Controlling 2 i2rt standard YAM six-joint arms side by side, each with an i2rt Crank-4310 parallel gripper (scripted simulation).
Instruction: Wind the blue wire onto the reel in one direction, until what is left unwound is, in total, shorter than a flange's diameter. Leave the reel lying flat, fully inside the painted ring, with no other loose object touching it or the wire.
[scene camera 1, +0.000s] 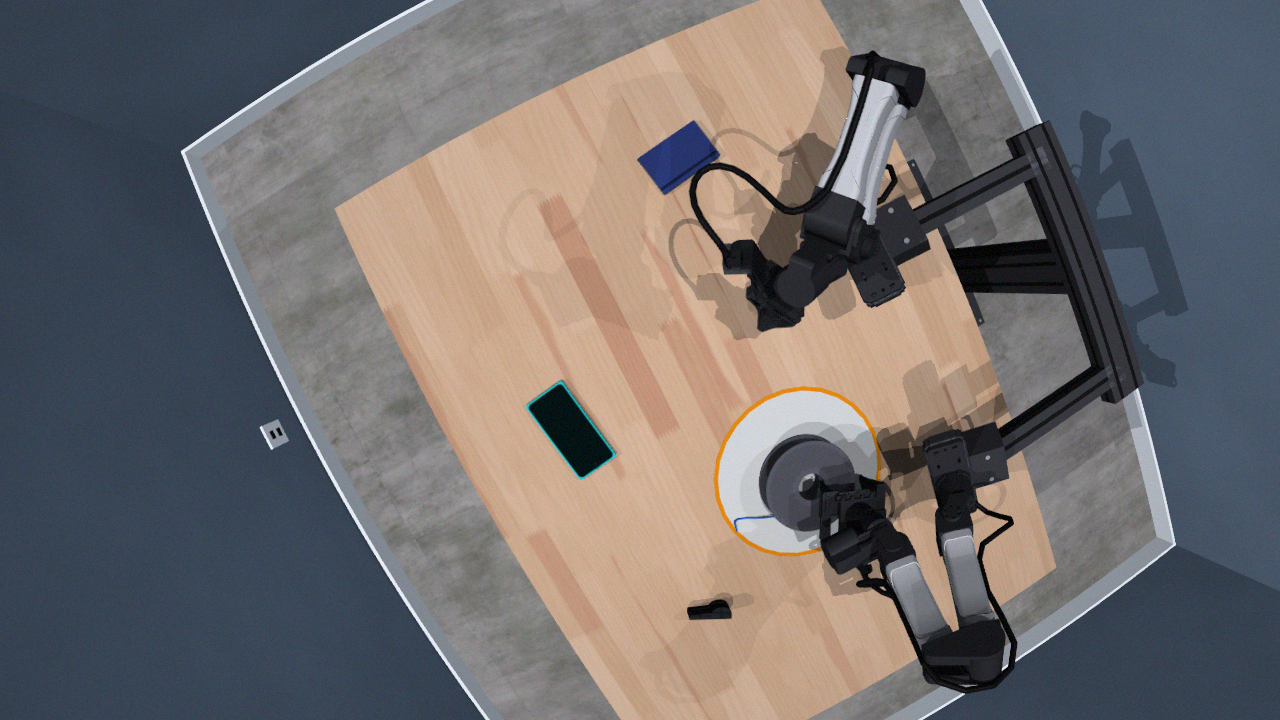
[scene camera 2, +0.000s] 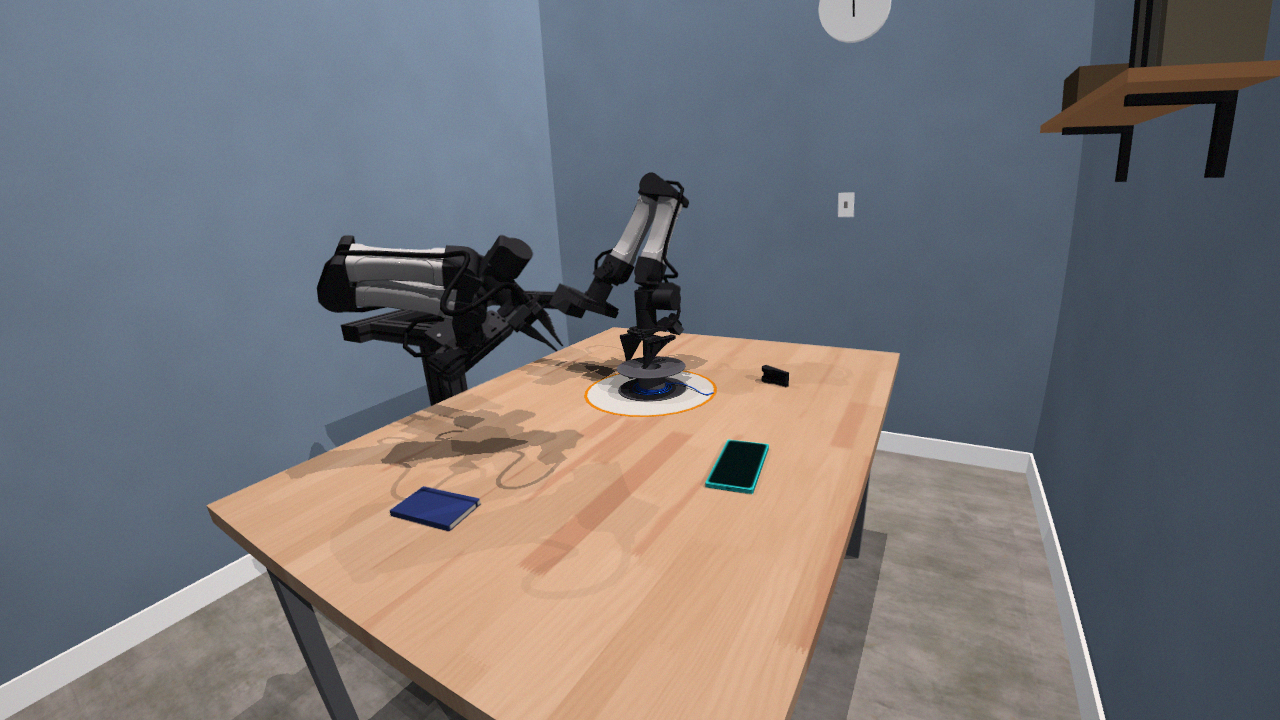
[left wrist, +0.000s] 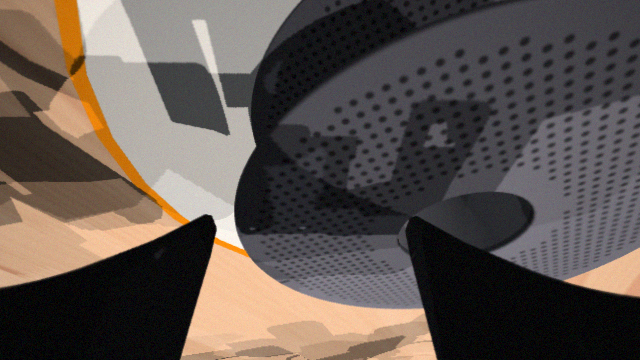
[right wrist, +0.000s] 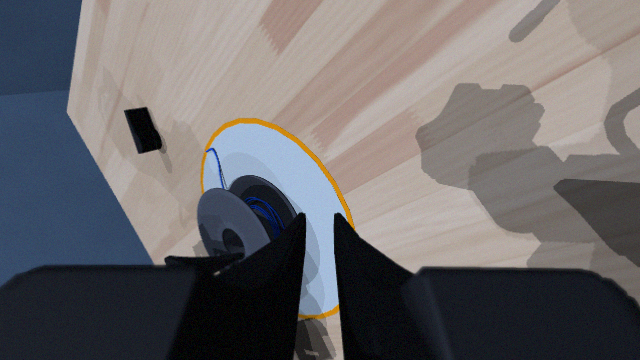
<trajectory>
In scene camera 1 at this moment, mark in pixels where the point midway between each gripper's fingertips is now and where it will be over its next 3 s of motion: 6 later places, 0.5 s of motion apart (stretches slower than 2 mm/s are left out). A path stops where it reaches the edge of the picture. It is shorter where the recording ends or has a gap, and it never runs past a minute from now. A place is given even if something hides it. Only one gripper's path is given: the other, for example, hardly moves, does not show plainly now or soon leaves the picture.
My left gripper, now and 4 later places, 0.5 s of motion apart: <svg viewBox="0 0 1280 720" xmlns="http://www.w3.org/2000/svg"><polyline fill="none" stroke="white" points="840,480 849,483 857,483 861,483 868,479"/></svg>
</trajectory>
